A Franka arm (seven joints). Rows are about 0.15 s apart.
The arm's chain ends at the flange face. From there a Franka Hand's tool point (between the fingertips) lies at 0.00 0.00 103.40 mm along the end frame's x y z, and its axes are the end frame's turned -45 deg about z.
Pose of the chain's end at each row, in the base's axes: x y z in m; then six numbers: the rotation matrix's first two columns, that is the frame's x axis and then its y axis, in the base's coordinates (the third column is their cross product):
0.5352, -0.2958, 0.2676, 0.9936, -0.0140, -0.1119, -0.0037, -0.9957, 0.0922
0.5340, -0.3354, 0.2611, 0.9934, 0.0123, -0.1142, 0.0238, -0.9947, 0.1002
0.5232, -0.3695, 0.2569, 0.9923, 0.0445, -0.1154, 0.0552, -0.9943, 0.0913
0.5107, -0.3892, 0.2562, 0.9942, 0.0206, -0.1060, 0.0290, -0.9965, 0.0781
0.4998, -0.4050, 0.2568, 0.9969, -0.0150, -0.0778, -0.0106, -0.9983, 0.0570
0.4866, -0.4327, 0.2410, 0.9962, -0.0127, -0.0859, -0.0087, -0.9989, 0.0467
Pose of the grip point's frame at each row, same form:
0.5235, -0.3052, 0.1653, 0.7052, 0.6942, -0.1443, 0.7000, -0.7140, -0.0139
0.5224, -0.3460, 0.1589, 0.6856, 0.7121, -0.1516, 0.7193, -0.6947, -0.0099
0.5118, -0.3795, 0.1546, 0.6626, 0.7345, -0.1462, 0.7407, -0.6716, -0.0170
0.4999, -0.3975, 0.1537, 0.6825, 0.7192, -0.1302, 0.7235, -0.6901, -0.0197
0.4917, -0.4108, 0.1539, 0.7124, 0.6953, -0.0953, 0.6974, -0.7165, -0.0147
0.4777, -0.4374, 0.1381, 0.7106, 0.6973, -0.0938, 0.6983, -0.7153, -0.0277

